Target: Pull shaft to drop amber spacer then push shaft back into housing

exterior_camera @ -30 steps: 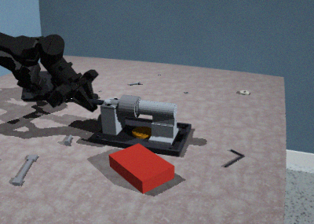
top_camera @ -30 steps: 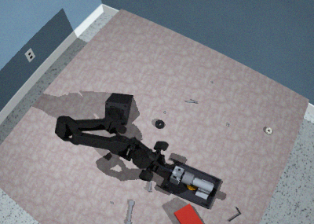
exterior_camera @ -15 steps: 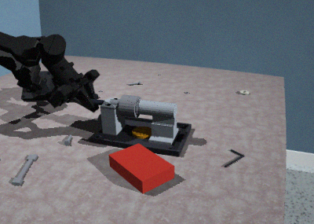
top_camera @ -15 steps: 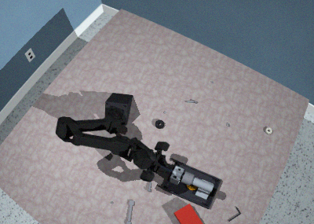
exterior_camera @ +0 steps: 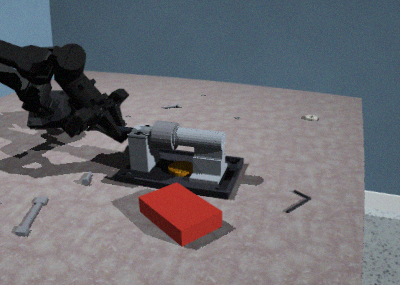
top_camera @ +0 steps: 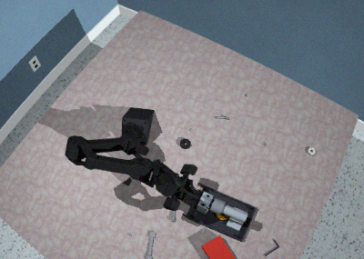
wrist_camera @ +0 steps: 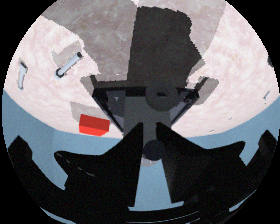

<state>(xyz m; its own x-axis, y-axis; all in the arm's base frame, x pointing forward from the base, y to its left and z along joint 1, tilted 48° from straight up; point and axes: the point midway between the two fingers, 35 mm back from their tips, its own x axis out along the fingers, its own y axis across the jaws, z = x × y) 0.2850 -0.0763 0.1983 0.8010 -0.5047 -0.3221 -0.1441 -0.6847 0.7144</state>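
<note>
Right now the dark shaft is 90 mm ahead of my hand and 10 mm to the right of it. From my hand the other things lie so: black disc: 80 mm behind, 230 mm to the left, 80 mm below; grey spacer: 120 mm ahead, 20 mm to the right; amber spacer: 150 mm ahead, 20 mm to the right, 70 mm below.
</note>
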